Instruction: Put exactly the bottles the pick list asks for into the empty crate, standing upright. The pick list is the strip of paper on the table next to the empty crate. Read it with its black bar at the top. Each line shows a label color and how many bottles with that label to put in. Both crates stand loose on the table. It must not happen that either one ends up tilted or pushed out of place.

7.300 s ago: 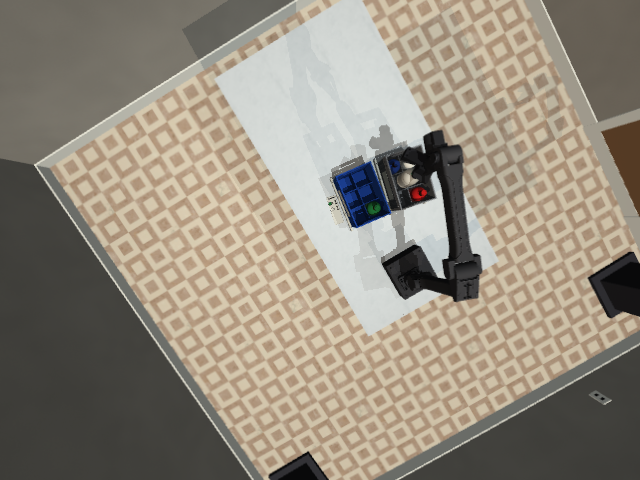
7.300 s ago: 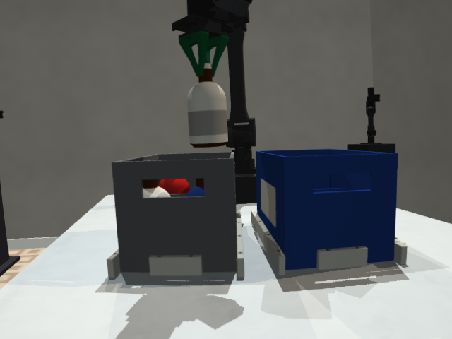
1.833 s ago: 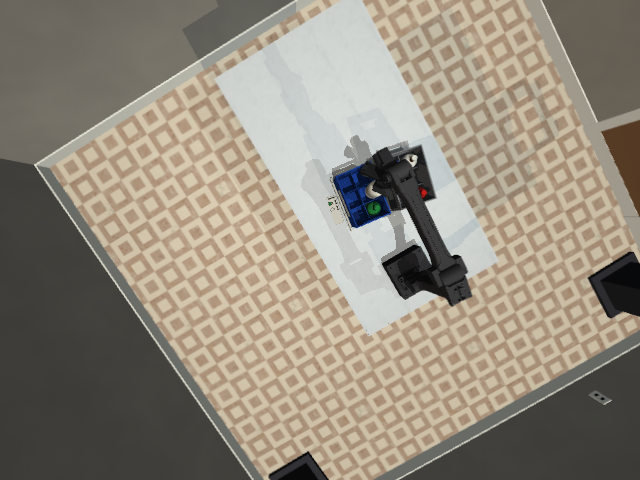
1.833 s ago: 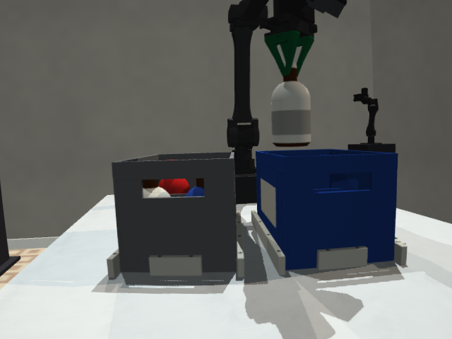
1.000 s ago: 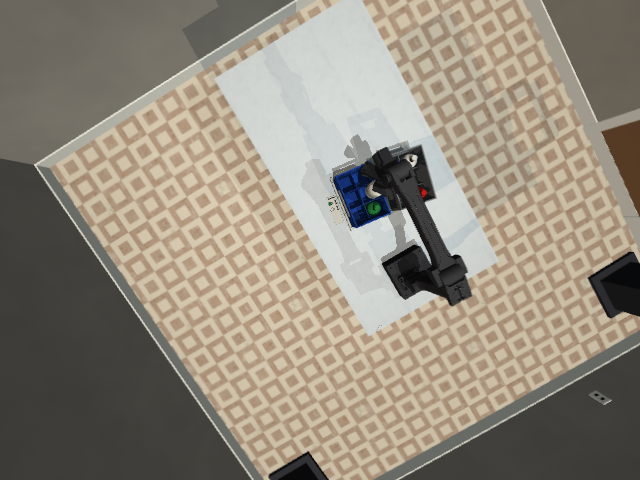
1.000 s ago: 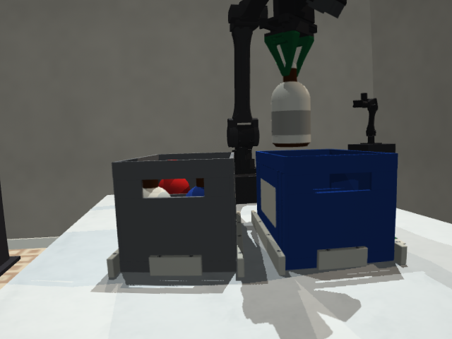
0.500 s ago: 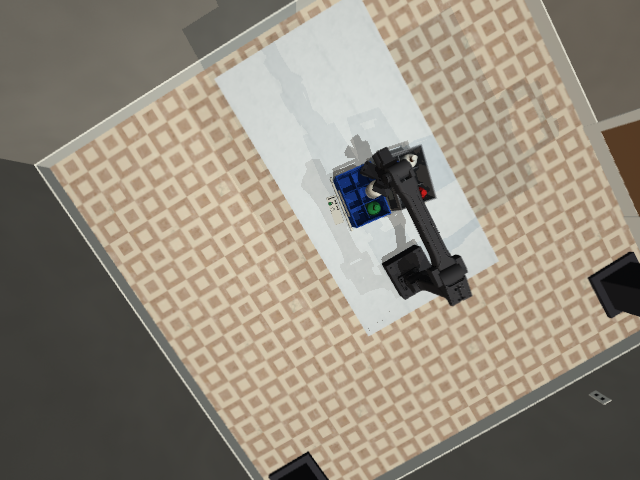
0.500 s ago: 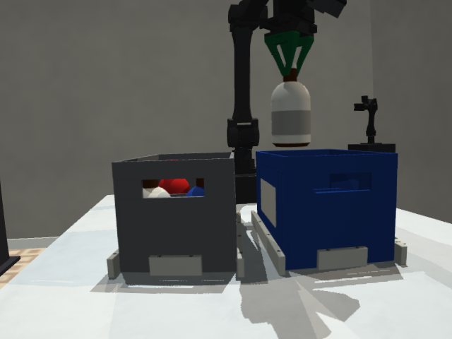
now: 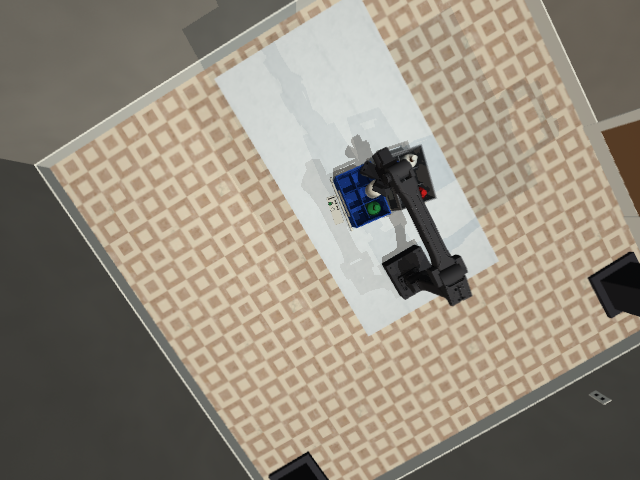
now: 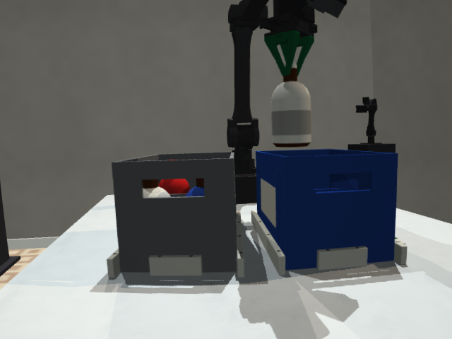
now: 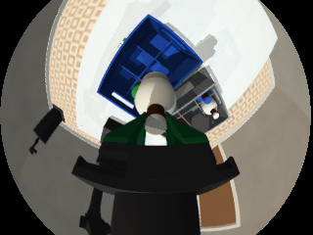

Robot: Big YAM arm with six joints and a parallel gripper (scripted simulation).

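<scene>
Right now the white bottle is 60 mm below my hand. Round my hand: green bottle 90 mm behind, 20 mm to the left, 240 mm below; blue bottle 40 mm ahead, 180 mm to the right, 240 mm below; blue crate 50 mm to the left, 240 mm below.
</scene>
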